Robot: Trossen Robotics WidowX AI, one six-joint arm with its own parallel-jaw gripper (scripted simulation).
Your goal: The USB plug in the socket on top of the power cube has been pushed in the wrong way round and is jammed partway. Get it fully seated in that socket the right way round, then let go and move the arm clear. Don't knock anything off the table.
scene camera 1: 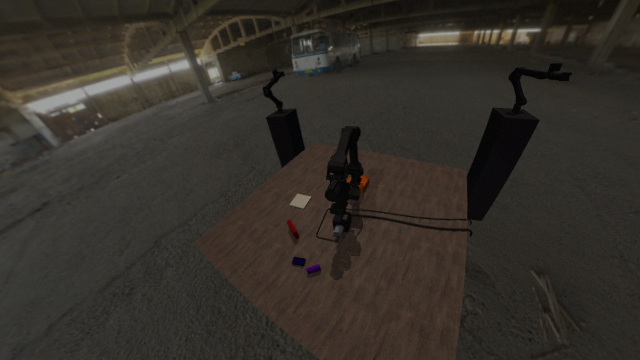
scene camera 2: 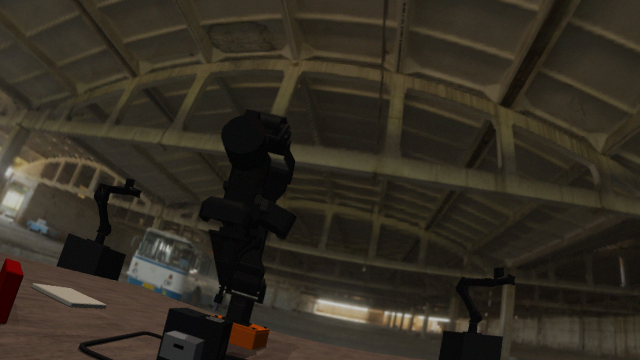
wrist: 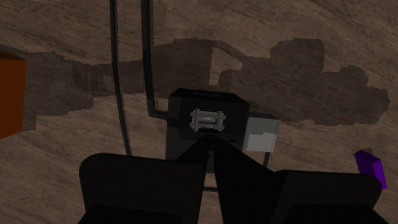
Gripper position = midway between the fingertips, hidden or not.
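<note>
The gripper (scene camera 2: 223,285) appears in the scene, and the wrist view also has the gripper (wrist: 210,143). A white pad (scene camera 2: 72,298) is visible as well, though in the wrist view the pad is out of frame.
</note>
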